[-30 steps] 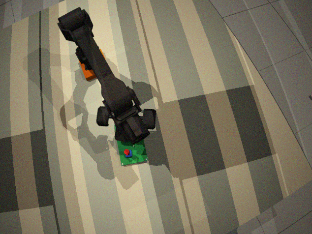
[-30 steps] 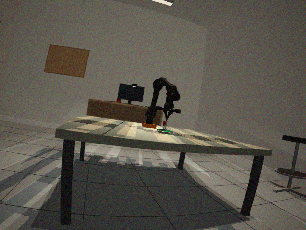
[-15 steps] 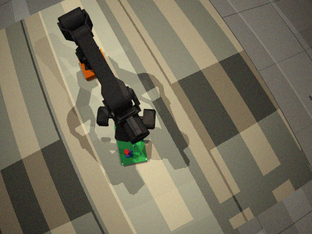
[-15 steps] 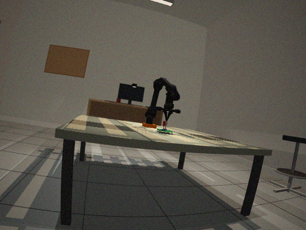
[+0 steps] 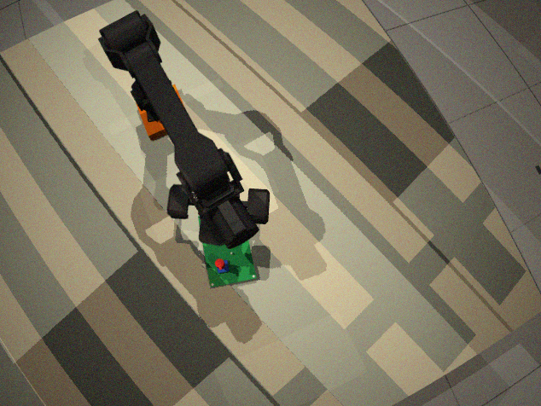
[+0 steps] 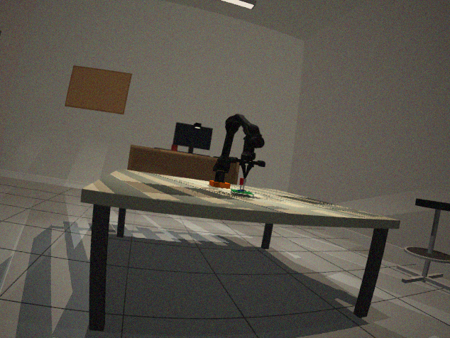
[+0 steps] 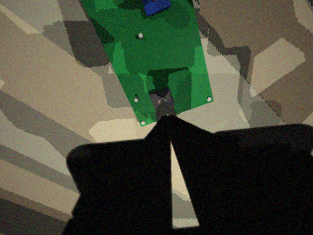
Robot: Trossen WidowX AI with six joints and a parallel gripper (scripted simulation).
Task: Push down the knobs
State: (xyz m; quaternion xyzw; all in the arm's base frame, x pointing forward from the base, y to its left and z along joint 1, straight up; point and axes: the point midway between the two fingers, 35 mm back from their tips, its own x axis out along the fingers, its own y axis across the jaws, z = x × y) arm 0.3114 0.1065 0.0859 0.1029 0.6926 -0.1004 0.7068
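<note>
Right now my gripper tip is 10 cm short of the red knob, 3 cm to the left of it and 1 cm above it. Also, from my gripper tip: grey knob: 1 cm below.
</note>
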